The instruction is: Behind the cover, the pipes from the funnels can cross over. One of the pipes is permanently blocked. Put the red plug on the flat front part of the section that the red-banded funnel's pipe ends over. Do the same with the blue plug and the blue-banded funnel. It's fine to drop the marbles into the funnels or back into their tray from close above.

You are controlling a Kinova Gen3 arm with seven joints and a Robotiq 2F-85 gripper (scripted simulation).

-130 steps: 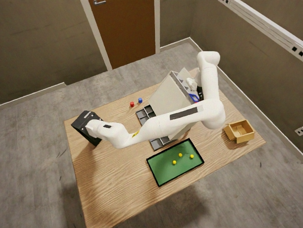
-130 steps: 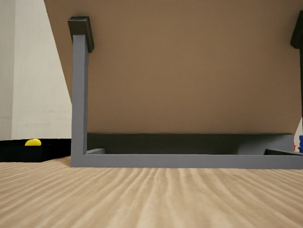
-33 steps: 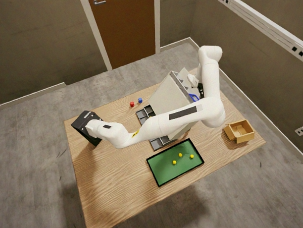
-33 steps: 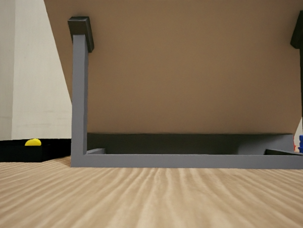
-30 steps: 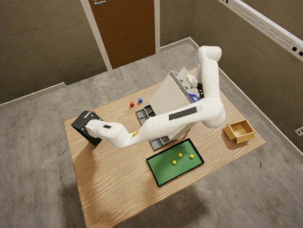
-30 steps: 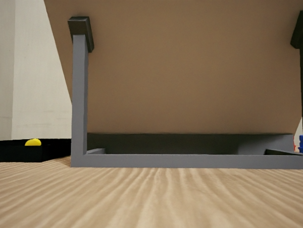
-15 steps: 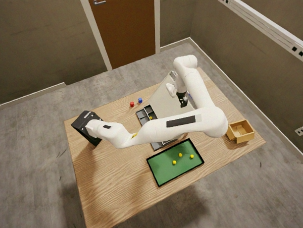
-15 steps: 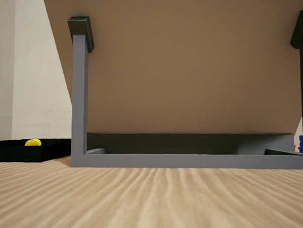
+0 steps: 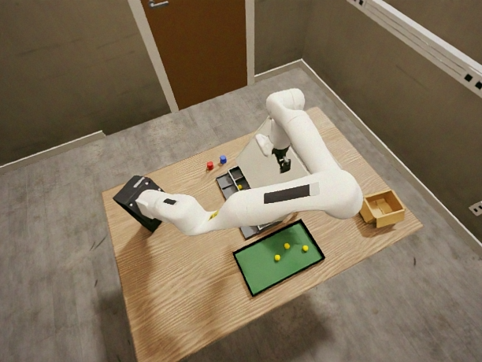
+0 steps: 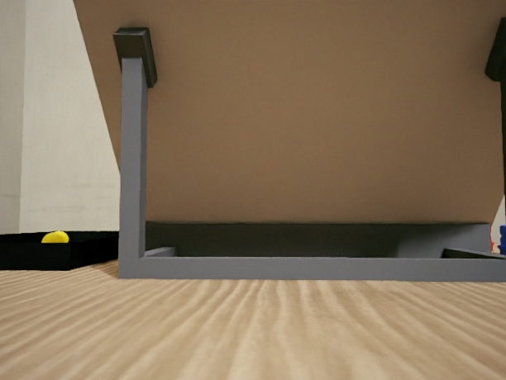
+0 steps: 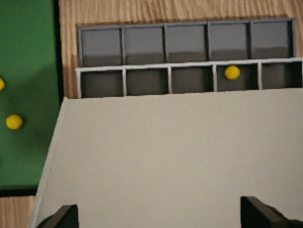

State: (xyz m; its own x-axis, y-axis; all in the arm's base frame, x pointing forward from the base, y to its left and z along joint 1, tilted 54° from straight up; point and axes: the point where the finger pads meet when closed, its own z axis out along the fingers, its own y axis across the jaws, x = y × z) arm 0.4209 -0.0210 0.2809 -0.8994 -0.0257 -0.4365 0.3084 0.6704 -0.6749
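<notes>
Right now my hand is 18 cm past the green marble tray, 21 cm to the left of it and 38 cm above it. The rest, counted from my hand: cardboard box: 34 cm ahead, 41 cm to the right, 34 cm below; then slanted cover: 4 cm ahead, 6 cm to the left, 18 cm below.
</notes>
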